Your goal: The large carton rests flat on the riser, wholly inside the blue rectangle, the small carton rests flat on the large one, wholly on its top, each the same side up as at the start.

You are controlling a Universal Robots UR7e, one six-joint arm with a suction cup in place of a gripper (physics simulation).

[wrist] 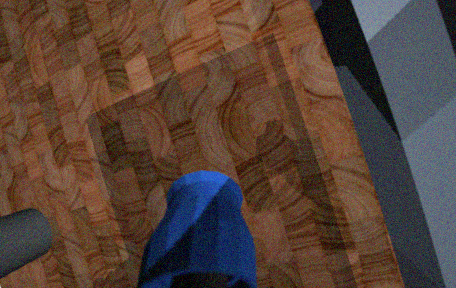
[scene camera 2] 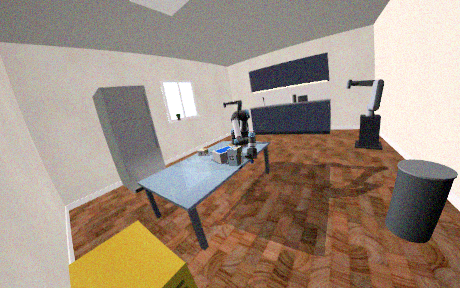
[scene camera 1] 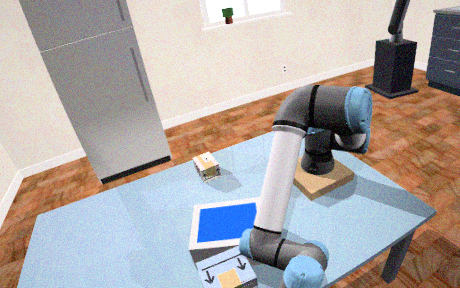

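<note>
The large carton (scene camera 1: 229, 278) (scene camera 2: 234, 156), with black arrows and a tan patch, stands on the table beside the riser, on its near side in scene camera 1. The riser (scene camera 1: 194, 226) (scene camera 2: 219, 158) has a pale top with a blue rectangle (scene camera 1: 225, 222) (scene camera 2: 223, 149), with no carton on it. The small carton (scene camera 1: 206, 166) (scene camera 2: 202, 151), white and tan, stands on the table past the riser. My gripper, a blue suction cup (scene camera 2: 252, 160) (wrist: 205, 192), is open and empty, low beside the large carton near the table's long edge. It is hidden or cut off in scene camera 1.
The blue-grey table (scene camera 1: 125, 240) (scene camera 2: 175, 181) carries my arm's wooden base block (scene camera 1: 327, 182). My forearm covers the riser's right part in scene camera 1. A dark bin (scene camera 2: 421, 200), a yellow box (scene camera 2: 130, 255), a fridge (scene camera 1: 100, 100) (scene camera 2: 131, 135) and another arm's pedestal (scene camera 1: 395, 65) (scene camera 2: 370, 131) stand off the table.
</note>
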